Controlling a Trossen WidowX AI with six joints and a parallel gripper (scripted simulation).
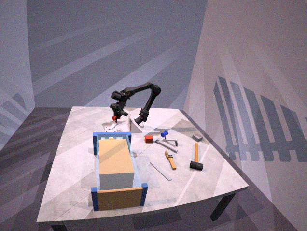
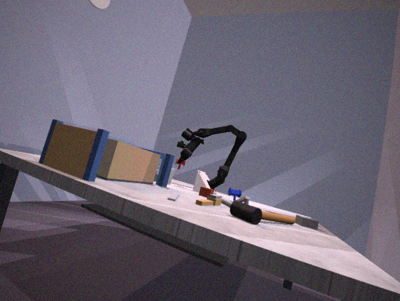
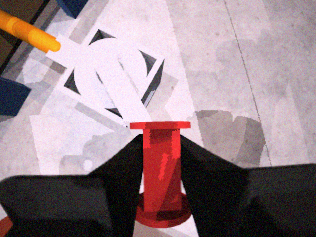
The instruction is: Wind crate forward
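My gripper tip is now 7 cm short of the pale winch body, 4 cm to the left of it and 10 cm above it. From my gripper tip the other things lie so: red winch handle grip 1 cm behind, 1 cm to the left; winch handle 2 cm ahead, 3 cm below; clear-panelled cubby 48 cm ahead, 2 cm below.
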